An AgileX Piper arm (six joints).
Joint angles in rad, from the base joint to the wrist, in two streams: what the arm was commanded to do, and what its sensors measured. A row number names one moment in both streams.
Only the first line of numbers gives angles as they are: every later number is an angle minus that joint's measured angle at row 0.
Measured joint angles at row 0:
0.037 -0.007 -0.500 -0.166 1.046 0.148
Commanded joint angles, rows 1 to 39:
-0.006 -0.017 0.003 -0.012 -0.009 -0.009
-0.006 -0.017 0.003 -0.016 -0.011 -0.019
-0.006 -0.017 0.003 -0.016 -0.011 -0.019
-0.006 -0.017 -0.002 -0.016 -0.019 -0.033
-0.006 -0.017 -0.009 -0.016 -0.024 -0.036
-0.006 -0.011 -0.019 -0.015 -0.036 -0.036
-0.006 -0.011 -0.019 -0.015 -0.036 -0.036
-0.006 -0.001 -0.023 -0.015 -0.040 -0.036
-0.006 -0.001 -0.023 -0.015 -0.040 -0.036
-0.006 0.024 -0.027 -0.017 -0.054 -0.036
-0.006 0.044 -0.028 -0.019 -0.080 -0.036
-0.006 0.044 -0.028 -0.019 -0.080 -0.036
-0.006 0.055 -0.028 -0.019 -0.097 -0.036
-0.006 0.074 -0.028 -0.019 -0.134 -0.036
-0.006 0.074 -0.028 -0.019 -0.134 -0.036
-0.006 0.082 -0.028 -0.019 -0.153 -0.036
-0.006 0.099 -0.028 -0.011 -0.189 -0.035
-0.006 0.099 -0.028 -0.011 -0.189 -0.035
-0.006 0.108 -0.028 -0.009 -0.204 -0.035
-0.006 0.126 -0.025 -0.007 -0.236 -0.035
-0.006 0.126 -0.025 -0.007 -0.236 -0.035
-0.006 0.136 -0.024 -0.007 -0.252 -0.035
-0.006 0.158 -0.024 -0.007 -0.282 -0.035
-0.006 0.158 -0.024 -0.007 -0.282 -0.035
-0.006 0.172 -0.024 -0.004 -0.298 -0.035
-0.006 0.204 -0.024 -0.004 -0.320 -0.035
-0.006 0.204 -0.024 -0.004 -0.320 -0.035
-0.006 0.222 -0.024 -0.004 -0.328 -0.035
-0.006 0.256 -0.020 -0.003 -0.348 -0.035
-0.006 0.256 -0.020 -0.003 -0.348 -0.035
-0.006 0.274 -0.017 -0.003 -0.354 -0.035
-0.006 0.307 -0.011 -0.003 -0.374 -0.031
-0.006 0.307 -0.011 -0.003 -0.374 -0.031
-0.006 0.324 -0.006 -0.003 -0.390 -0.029
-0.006 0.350 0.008 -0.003 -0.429 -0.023
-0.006 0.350 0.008 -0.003 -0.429 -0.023
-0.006 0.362 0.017 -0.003 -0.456 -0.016
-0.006 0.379 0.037 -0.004 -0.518 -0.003
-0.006 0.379 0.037 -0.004 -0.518 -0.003
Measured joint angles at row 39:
0.000 0.360 0.015 -0.003 -0.427 -0.020
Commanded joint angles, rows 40 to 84:
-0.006 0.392 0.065 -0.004 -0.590 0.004
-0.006 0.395 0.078 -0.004 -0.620 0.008
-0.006 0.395 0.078 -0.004 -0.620 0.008
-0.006 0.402 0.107 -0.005 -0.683 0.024
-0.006 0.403 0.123 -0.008 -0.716 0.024
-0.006 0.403 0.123 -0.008 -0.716 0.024
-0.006 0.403 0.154 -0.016 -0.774 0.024
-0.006 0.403 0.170 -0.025 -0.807 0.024
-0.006 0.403 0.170 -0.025 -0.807 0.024
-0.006 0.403 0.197 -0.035 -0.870 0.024
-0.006 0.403 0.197 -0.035 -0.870 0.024
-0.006 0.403 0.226 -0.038 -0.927 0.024
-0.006 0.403 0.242 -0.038 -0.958 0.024
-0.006 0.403 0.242 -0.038 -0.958 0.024
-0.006 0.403 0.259 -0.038 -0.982 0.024
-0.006 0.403 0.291 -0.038 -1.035 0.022
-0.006 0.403 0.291 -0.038 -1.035 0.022
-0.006 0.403 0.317 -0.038 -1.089 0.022
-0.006 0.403 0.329 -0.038 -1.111 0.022
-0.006 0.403 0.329 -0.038 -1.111 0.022
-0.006 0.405 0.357 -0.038 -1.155 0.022
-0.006 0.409 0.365 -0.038 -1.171 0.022
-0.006 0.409 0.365 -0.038 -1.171 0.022
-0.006 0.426 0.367 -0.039 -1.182 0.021
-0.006 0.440 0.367 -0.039 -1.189 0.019
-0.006 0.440 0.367 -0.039 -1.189 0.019
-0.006 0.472 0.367 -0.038 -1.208 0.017
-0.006 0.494 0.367 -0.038 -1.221 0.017
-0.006 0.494 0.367 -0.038 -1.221 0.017
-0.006 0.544 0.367 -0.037 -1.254 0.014
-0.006 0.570 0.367 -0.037 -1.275 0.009
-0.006 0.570 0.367 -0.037 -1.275 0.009
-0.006 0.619 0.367 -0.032 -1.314 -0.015
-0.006 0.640 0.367 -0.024 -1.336 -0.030
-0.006 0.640 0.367 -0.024 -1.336 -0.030
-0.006 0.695 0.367 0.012 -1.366 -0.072
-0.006 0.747 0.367 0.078 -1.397 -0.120
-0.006 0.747 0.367 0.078 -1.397 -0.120
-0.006 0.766 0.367 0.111 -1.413 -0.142
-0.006 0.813 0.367 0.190 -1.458 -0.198
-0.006 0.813 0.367 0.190 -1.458 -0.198
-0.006 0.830 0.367 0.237 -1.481 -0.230
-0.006 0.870 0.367 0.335 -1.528 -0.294
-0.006 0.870 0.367 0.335 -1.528 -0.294
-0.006 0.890 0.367 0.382 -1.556 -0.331
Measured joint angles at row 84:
0.000 0.849 0.366 0.257 -1.468 -0.236
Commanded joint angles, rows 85 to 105:
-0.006 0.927 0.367 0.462 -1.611 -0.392
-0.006 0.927 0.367 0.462 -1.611 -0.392
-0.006 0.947 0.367 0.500 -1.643 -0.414
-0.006 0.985 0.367 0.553 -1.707 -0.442
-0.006 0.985 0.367 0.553 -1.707 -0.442
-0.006 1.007 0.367 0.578 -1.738 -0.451
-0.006 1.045 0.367 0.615 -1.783 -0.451
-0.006 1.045 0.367 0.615 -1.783 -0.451
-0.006 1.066 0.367 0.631 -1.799 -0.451
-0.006 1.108 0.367 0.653 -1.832 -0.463
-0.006 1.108 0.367 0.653 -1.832 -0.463
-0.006 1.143 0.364 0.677 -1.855 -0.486
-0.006 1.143 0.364 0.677 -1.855 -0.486
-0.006 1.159 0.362 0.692 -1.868 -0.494
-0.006 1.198 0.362 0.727 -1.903 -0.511
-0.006 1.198 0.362 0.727 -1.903 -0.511
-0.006 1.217 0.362 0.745 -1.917 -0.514
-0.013 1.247 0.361 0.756 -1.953 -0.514
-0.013 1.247 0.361 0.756 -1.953 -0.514
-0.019 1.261 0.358 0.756 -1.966 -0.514
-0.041 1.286 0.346 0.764 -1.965 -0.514
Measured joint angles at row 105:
-0.016 1.260 0.362 0.750 -1.934 -0.502
